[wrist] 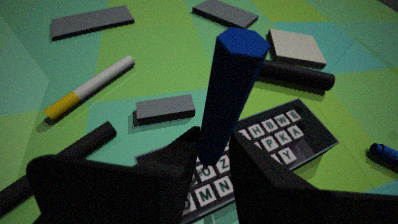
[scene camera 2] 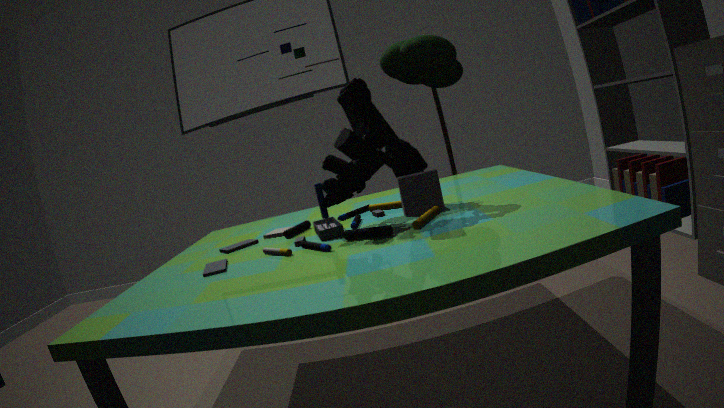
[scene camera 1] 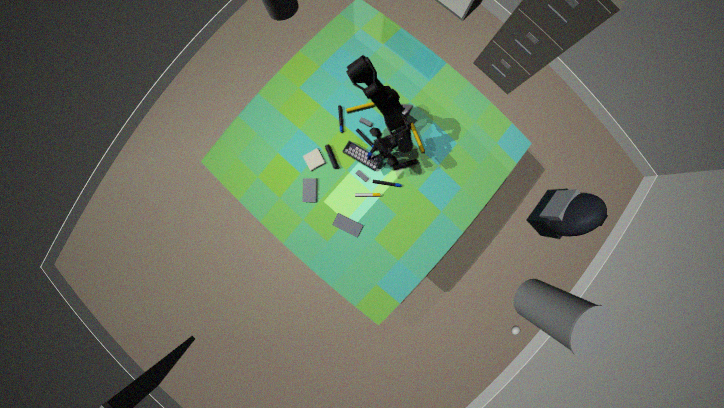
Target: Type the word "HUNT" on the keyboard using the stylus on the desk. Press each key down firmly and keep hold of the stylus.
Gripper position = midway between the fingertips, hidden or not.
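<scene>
Gripper [scene camera 2: 323, 207]. Wrist view: stylus [wrist: 239, 54], beige block [wrist: 290, 47], my gripper [wrist: 214, 135] too.
</scene>
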